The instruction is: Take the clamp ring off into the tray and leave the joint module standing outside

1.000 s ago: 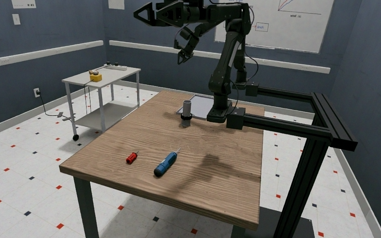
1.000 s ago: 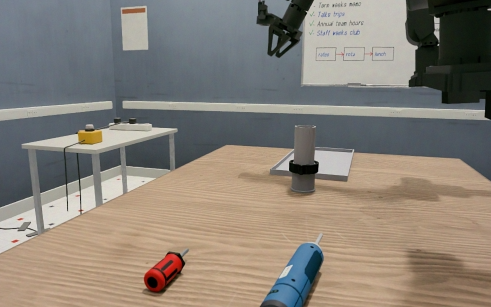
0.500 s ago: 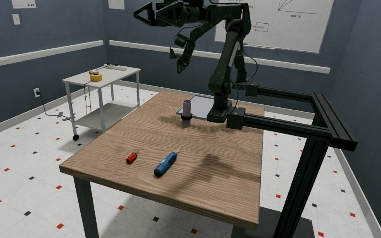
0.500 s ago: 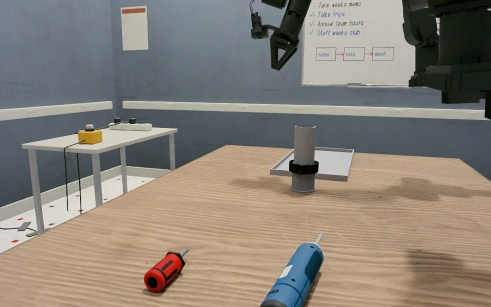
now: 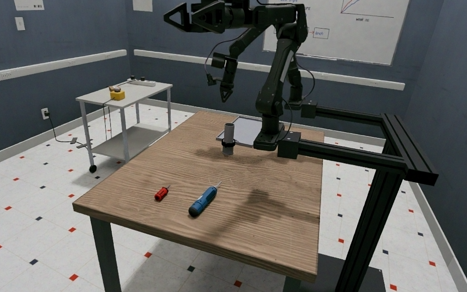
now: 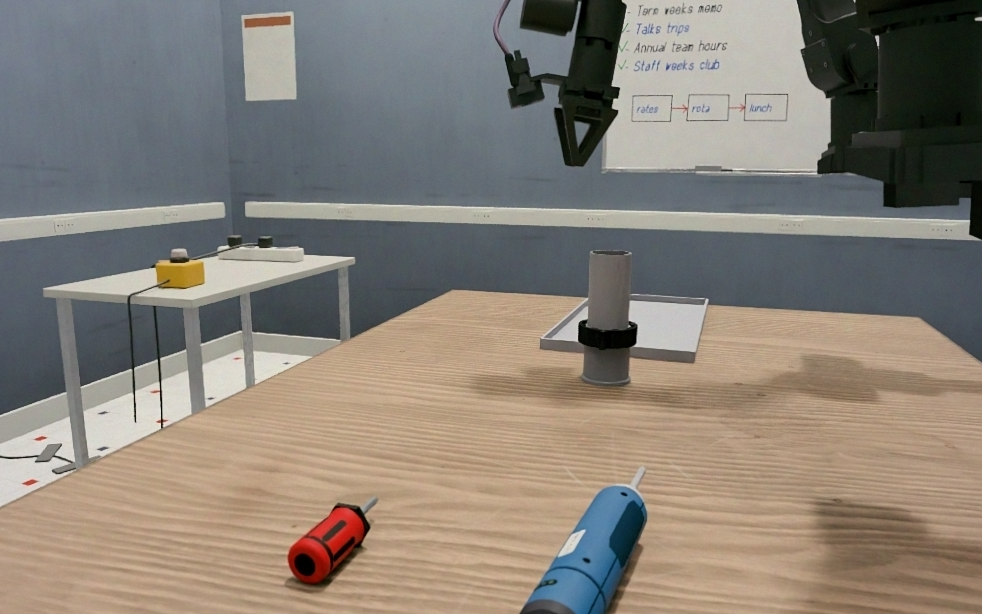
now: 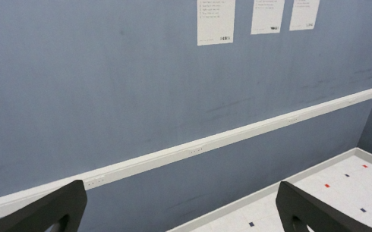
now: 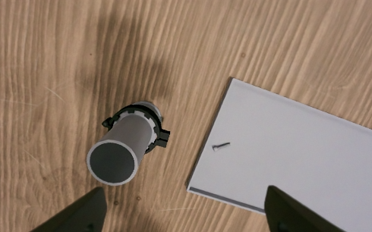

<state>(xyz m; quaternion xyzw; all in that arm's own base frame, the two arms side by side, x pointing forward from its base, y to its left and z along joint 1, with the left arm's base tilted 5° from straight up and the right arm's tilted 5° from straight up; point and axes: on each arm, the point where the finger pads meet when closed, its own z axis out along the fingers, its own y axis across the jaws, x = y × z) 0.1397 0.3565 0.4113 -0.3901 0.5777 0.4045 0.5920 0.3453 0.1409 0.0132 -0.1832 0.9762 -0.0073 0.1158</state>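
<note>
Now: right hand 160 mm above the grey link tube, 60 mm to the right of it and 60 mm past it. Round my right hand: small screw 260 mm below, 90 mm to the right, 60 mm behind; dark clamp ring 210 mm below, 60 mm behind, 50 mm to the left; grey joint module 240 mm below, 60 mm behind, 50 mm to the left.
</note>
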